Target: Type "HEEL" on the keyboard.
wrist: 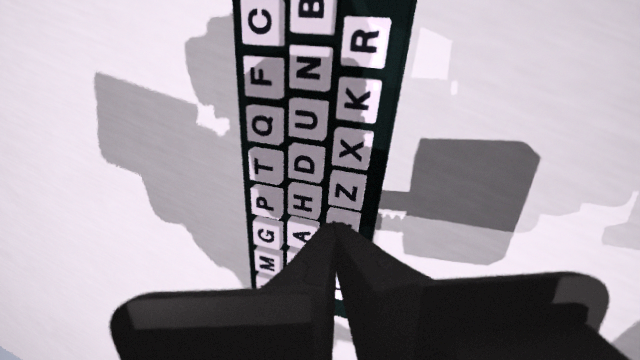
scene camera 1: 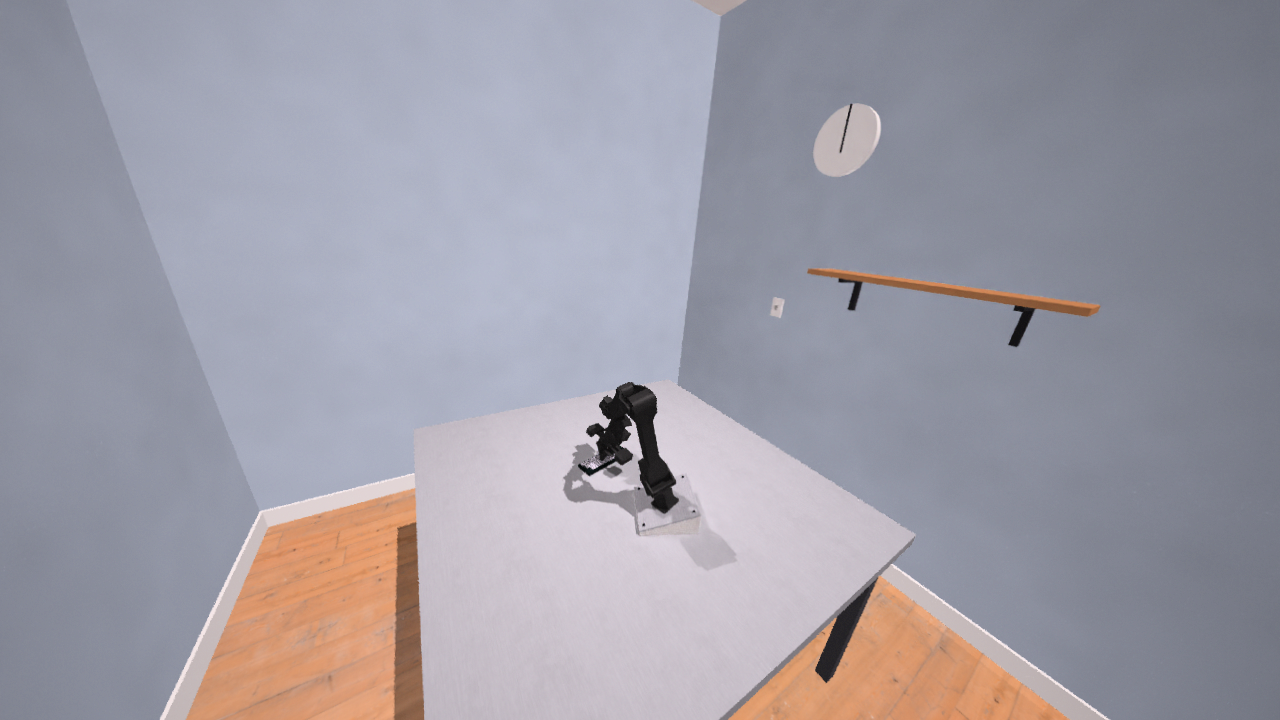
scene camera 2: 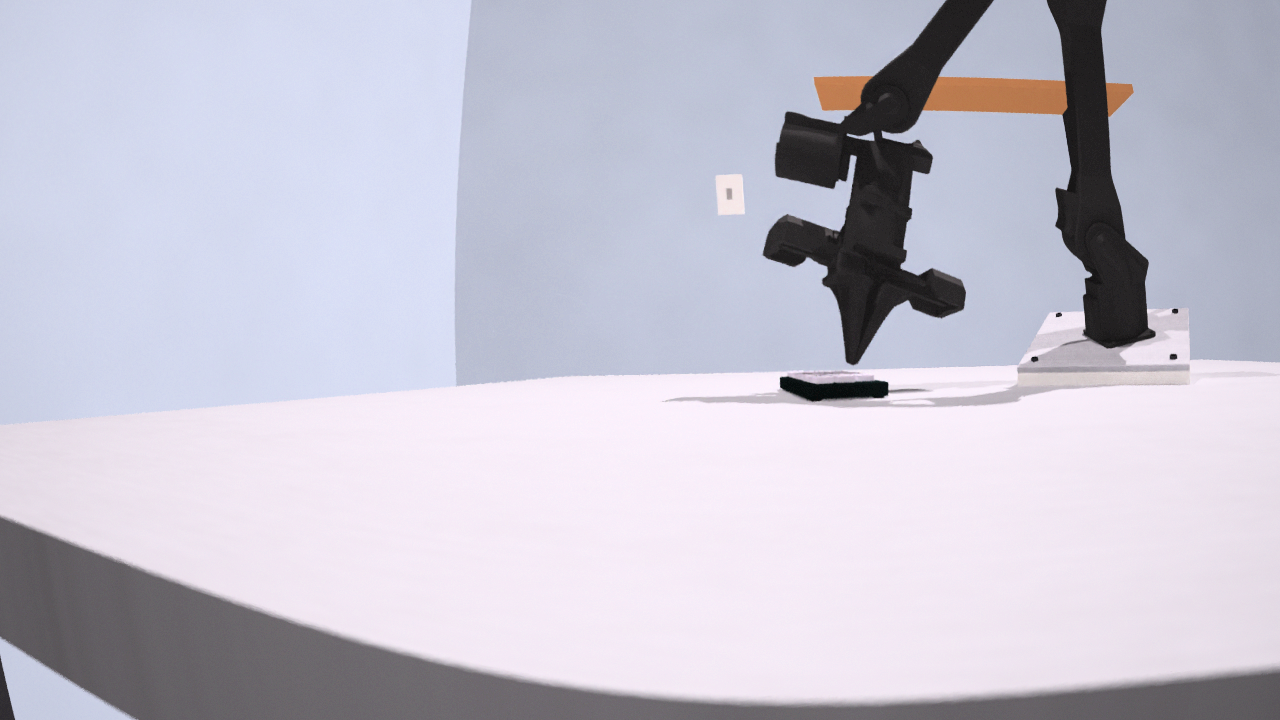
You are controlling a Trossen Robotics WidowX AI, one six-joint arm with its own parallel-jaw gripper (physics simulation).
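Places are measured from the arm's base along level axes (x left, y back, z up), in millimetres.
Pixels of known places: gripper, between the fingertips: (wrist: pixel 333 232) (scene camera 1: pixel 601 460) (scene camera 2: pixel 851 363); arm's base, origin of its link: (scene camera 1: pixel 665 502) (scene camera 2: pixel 1118 334).
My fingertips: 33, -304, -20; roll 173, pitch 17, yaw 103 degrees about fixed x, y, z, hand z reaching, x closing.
Observation:
For each thing: its middle in the pictures, then the offset to it from my fingertips, as dx, dy, dz. Level surfaces: height alone.
- dark green keyboard, middle of its body: (wrist: pixel 311 148) (scene camera 2: pixel 828 383) (scene camera 1: pixel 604 458) -27, -20, -17
- partly covered key, middle of its body: (wrist: pixel 342 226) +3, +3, -10
- Z key, middle of its body: (wrist: pixel 346 190) -16, +0, -10
- H key, middle of its body: (wrist: pixel 304 200) -4, -17, -10
- grey table, height of its surface: dz -26
The dark green keyboard (scene camera 1: pixel 588 470) (scene camera 2: pixel 832 390) (wrist: pixel 399 30) lies on the table with white letter keys. My gripper (scene camera 1: pixel 604 458) (scene camera 2: pixel 853 361) (wrist: pixel 333 232) is shut and empty, pointing down. In the scene camera 2 view its tips stand a little above the keys. In the wrist view the tips overlap a partly covered key (wrist: pixel 345 218) beyond the Z key (wrist: pixel 346 190), in the right-hand row; its letter is hidden. The H key (wrist: pixel 305 201) shows in the middle row, up and left of the tips. The E and L keys are not legible; the fingers cover part of the near rows.
The arm's white base plate (scene camera 1: pixel 650 521) (scene camera 2: pixel 1100 372) stands on the grey table (scene camera 1: pixel 519 582) (scene camera 2: pixel 537 537), to the right of the keyboard in the scene views. A wooden shelf (scene camera 1: pixel 948 289) (scene camera 2: pixel 966 94) and a round clock (scene camera 1: pixel 830 147) are on the wall.

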